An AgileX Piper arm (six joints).
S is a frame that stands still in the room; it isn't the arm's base.
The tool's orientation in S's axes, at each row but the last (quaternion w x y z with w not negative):
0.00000 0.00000 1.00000 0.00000
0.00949 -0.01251 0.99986 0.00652
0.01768 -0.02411 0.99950 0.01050
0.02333 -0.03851 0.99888 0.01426
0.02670 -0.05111 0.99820 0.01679
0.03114 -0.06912 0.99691 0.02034
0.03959 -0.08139 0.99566 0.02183
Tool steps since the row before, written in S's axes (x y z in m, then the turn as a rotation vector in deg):
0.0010 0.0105 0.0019 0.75 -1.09 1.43
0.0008 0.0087 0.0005 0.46 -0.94 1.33
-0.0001 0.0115 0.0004 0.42 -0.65 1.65
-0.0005 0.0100 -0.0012 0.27 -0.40 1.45
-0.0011 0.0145 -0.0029 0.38 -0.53 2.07
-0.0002 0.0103 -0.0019 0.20 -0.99 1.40
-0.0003 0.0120 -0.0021 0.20 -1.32 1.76
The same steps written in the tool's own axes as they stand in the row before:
-0.0010 0.0105 -0.0019 -0.75 -1.09 -1.43
-0.0010 0.0087 -0.0004 -0.46 -0.93 -1.33
-0.0005 0.0115 -0.0002 -0.45 -0.64 -1.65
-0.0002 0.0100 0.0015 -0.31 -0.38 -1.45
-0.0002 0.0144 0.0034 -0.44 -0.50 -2.07
-0.0011 0.0102 0.0023 -0.15 -0.96 -1.43
-0.0015 0.0118 0.0027 -0.13 -1.27 -1.80

